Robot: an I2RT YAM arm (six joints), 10 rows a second.
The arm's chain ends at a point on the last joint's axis. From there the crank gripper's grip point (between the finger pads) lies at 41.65 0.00 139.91 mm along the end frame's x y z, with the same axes.
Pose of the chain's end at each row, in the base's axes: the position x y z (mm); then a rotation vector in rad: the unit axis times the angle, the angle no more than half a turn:
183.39, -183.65, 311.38, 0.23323, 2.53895, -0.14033
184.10, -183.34, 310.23, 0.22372, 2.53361, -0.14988
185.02, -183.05, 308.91, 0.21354, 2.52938, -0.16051
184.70, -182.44, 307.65, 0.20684, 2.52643, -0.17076
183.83, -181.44, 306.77, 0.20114, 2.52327, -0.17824
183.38, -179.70, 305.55, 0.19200, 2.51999, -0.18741
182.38, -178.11, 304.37, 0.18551, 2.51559, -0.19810
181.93, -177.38, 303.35, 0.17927, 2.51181, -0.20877
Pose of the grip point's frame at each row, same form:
225.26, -199.09, 172.39, 0.23323, 2.53895, -0.14033
226.68, -199.90, 171.58, 0.22372, 2.53361, -0.14988
228.13, -200.83, 170.58, 0.21354, 2.52938, -0.16051
228.12, -201.37, 169.57, 0.20684, 2.52643, -0.17076
227.63, -201.23, 168.93, 0.20114, 2.52327, -0.17824
227.58, -200.53, 167.99, 0.19200, 2.51999, -0.18741
227.07, -200.16, 167.16, 0.18551, 2.51559, -0.19810
227.01, -200.63, 166.47, 0.17927, 2.51181, -0.20877

